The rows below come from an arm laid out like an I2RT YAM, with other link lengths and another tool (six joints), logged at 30 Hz.
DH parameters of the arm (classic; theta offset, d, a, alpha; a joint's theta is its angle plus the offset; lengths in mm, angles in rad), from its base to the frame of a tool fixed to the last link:
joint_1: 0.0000 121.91 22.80 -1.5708
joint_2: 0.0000 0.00 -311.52 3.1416
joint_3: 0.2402 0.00 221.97 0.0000
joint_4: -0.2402 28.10 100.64 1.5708
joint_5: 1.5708 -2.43 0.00 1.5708
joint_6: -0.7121 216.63 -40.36 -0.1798
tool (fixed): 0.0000 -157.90 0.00 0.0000
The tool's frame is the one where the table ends.
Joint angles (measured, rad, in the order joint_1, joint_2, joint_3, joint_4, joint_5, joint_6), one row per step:
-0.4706 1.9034 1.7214 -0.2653 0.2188 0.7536
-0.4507 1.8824 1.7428 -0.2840 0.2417 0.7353
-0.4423 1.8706 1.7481 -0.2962 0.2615 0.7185
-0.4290 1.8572 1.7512 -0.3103 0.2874 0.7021
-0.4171 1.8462 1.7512 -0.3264 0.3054 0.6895
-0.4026 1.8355 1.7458 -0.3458 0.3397 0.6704
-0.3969 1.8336 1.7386 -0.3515 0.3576 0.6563
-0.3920 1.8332 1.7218 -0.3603 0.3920 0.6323
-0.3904 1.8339 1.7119 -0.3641 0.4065 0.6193
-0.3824 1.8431 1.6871 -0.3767 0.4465 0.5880
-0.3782 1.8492 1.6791 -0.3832 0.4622 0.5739
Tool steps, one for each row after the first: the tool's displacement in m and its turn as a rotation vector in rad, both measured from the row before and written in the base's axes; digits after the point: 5 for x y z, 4 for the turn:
-0.00094 0.01062 0.01447 -0.0318 -0.0060 0.0067
-0.00164 0.00449 0.00485 -0.0210 0.0093 -0.0030
-0.00130 0.00645 0.00435 -0.0217 0.0124 -0.0040
-0.00118 0.00599 0.00184 -0.0131 0.0155 0.0004
-0.00110 0.00615 -0.00139 -0.0202 0.0307 -0.0092
0.00007 0.00199 -0.00358 -0.0119 0.0222 -0.0048
-0.00037 0.00068 -0.00906 -0.0195 0.0449 -0.0160
-0.00021 0.00011 -0.00544 -0.0086 0.0246 -0.0057
0.00140 0.00122 -0.01755 -0.0187 0.0719 -0.0130
0.00108 0.00085 -0.00769 -0.0077 0.0319 -0.0027

